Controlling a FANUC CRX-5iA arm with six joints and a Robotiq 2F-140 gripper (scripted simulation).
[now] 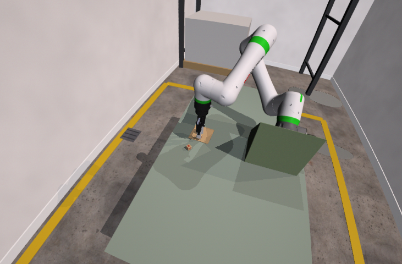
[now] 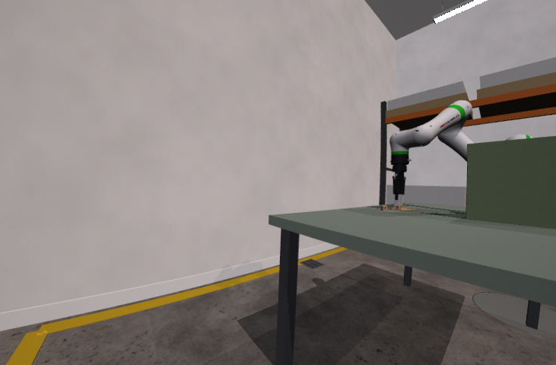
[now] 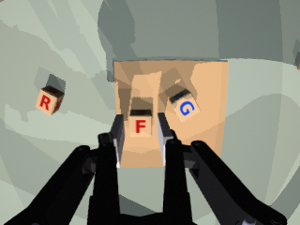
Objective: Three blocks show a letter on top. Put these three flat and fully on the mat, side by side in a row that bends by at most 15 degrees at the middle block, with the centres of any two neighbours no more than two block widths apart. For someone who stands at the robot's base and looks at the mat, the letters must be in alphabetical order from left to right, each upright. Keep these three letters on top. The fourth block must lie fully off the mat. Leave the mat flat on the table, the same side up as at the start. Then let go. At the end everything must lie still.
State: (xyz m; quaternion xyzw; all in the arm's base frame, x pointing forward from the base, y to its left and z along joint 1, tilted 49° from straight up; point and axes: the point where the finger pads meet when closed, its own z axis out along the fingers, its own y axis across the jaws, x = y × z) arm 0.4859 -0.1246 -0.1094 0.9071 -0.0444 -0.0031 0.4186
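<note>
Right now the tan mat is 50 mm below my hand and 40 mm to the right of it. The rest, counted from my hand: R block: 110 mm to the left, 40 mm below, 40 mm ahead.
</note>
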